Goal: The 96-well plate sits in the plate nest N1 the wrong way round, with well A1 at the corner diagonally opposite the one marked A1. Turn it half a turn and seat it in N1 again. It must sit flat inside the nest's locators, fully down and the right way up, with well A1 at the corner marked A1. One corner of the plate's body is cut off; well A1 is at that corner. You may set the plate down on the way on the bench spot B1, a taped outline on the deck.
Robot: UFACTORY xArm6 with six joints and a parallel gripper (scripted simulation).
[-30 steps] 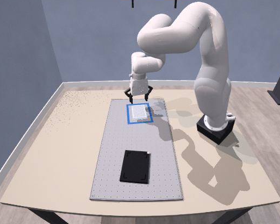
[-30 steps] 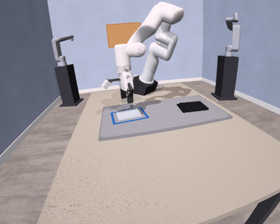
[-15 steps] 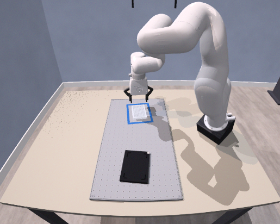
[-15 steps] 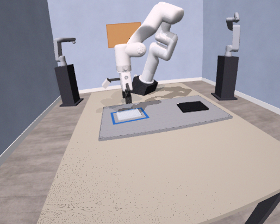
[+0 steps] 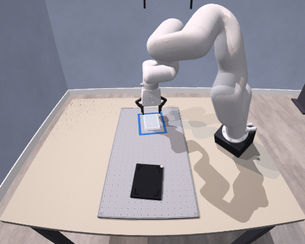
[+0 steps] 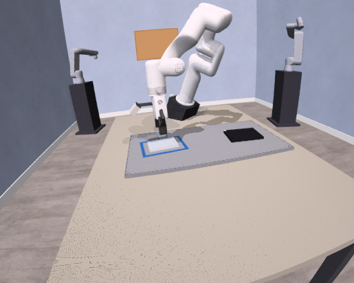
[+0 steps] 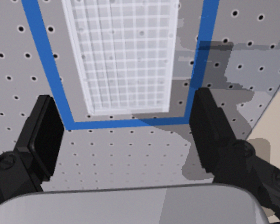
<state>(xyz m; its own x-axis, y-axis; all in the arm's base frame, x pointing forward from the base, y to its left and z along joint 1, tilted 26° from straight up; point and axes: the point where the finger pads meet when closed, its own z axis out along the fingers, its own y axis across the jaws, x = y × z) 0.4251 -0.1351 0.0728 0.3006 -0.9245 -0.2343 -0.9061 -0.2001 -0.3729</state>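
Now: the 96-well plate 8 cm below my hand. The rest, counted from my hand: white A1 mark (11 cm behind, 30 cm to the left, 7 cm below); black plate nest N1 (7 cm behind, 38 cm to the left, 8 cm below).
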